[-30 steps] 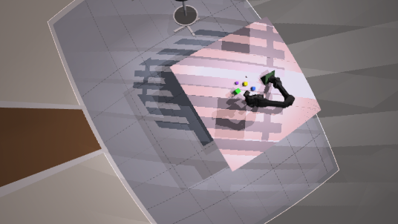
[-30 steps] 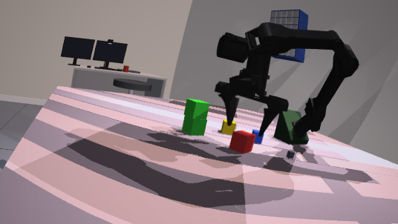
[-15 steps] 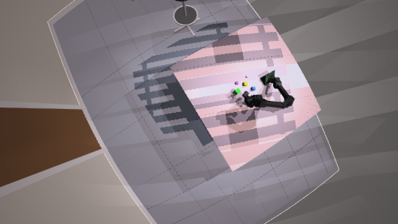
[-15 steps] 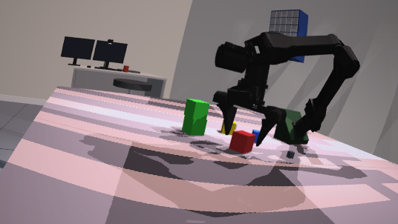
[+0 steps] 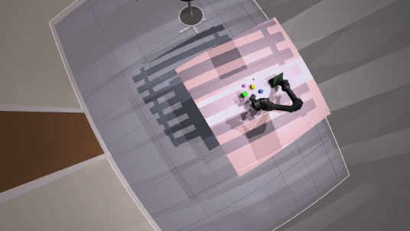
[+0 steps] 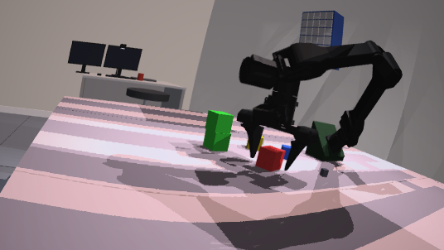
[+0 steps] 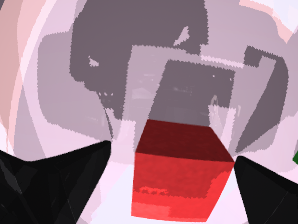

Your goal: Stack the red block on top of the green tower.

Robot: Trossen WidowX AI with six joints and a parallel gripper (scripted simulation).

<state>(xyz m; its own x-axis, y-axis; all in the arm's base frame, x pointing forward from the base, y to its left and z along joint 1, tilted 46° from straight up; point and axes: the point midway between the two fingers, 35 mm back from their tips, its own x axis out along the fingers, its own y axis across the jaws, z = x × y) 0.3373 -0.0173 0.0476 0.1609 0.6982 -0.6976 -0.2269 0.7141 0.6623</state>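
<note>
My gripper tip is now 2 cm past the purple block and 21 cm to the left of it. Also, from my gripper tip: small dark cube (12 cm behind, 9 cm to the left); blue block (13 cm behind, 5 cm to the right, 1 cm above); red block (1 cm above).
</note>
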